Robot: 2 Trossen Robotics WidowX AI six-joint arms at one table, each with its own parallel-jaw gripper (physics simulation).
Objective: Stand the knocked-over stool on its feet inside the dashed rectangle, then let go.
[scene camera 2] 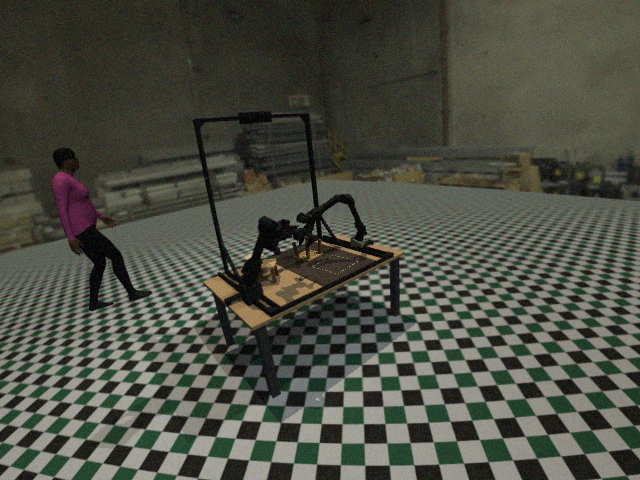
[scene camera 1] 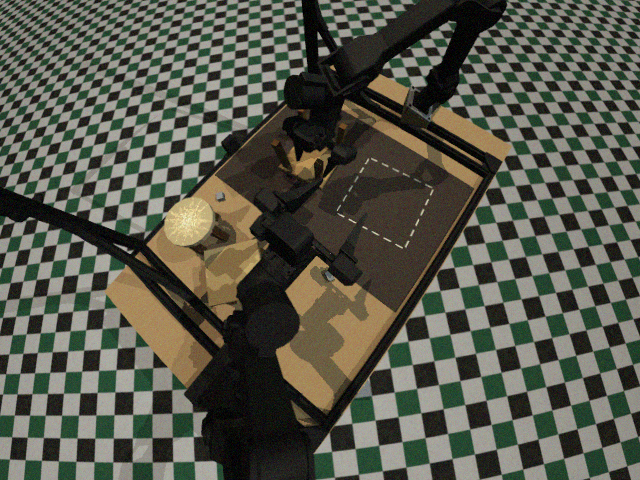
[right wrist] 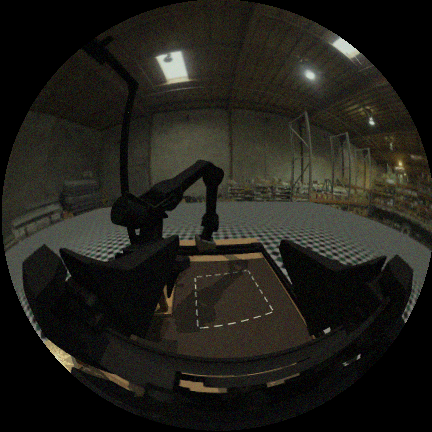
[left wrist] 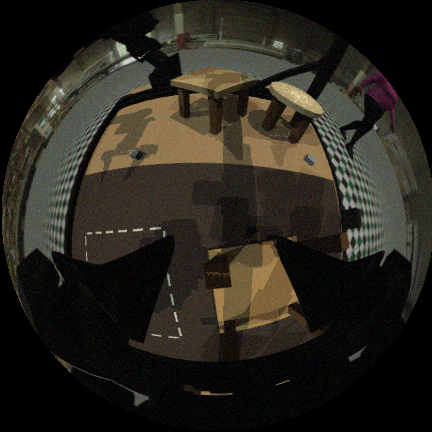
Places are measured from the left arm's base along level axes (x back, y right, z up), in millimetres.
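Where they show: left gripper, fingertip midpoint: (scene camera 2: 303, 247) (scene camera 1: 310, 169) (left wrist: 227, 242); right gripper, fingertip midpoint: (scene camera 2: 302, 227) (scene camera 1: 344, 196) (right wrist: 230, 243); left arm's base, link origin: (scene camera 2: 358, 238) (scene camera 1: 421, 103) (right wrist: 204, 237); right arm's base, link origin: (scene camera 2: 249, 280) (scene camera 1: 229, 394) (left wrist: 162, 62).
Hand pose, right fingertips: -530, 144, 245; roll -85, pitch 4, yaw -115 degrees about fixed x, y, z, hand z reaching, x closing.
Observation:
Each offset is from my right fingertips to the top centre of the thing, as dx, dy, dz. "pt": to the spot under its first point.
The knocked-over stool {+259, +151, -187} (scene camera 1: 306, 167) (scene camera 2: 308, 255) (left wrist: 255, 295) lies upside down on the dark mat, its square pale seat down and brown legs up. A strip of its seat {pt +208, +92, -297} (right wrist: 168, 302) shows in the right wrist view. The dashed rectangle (scene camera 1: 432, 190) (left wrist: 164, 230) (right wrist: 199, 328) is on the mat beside it. My left gripper (scene camera 1: 311, 167) (left wrist: 227, 242) is open and empty, low over the stool among its legs; its fingers hide parts of the legs. My right gripper (scene camera 1: 341, 201) (right wrist: 230, 243) is open and empty, above the mat between stool and rectangle.
An upright square stool {-152, +215, -203} (scene camera 1: 232, 271) (left wrist: 215, 80) and an upright round stool {-64, +384, -204} (scene camera 1: 189, 222) (left wrist: 295, 100) stand on the wooden part. Two small grey blocks {+59, +397, -301} (scene camera 1: 220, 196) {-85, -2, -300} (scene camera 1: 328, 275) lie there. A black block (scene camera 1: 235, 143) is at the table's edge. Black rails border the table.

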